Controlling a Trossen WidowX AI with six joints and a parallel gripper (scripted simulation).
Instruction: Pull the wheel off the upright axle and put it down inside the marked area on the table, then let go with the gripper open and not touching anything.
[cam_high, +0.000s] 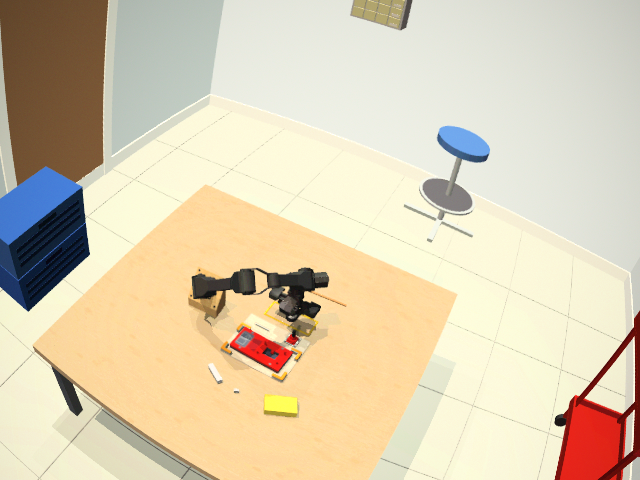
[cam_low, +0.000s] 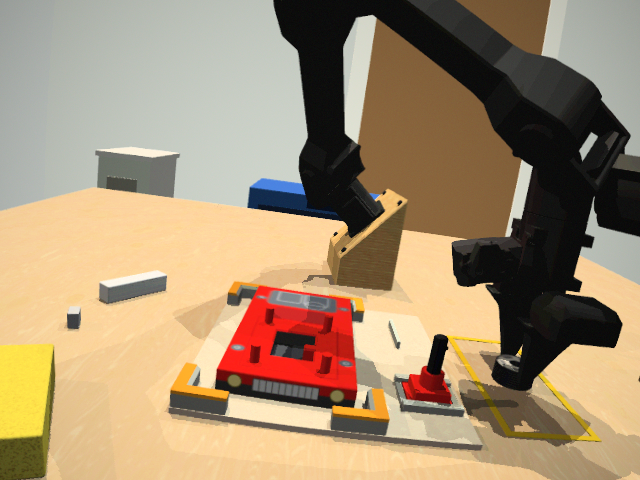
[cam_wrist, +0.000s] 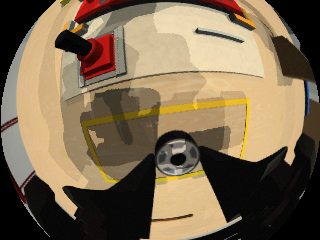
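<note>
The black wheel lies right at my gripper tip. The rest, counted from my gripper tip: black axle (6 cm ahead, 10 cm to the right, 3 cm above); then grey bar (10 cm behind, 41 cm to the right); then thin stick (6 cm ahead, 17 cm to the left, 1 cm below).
</note>
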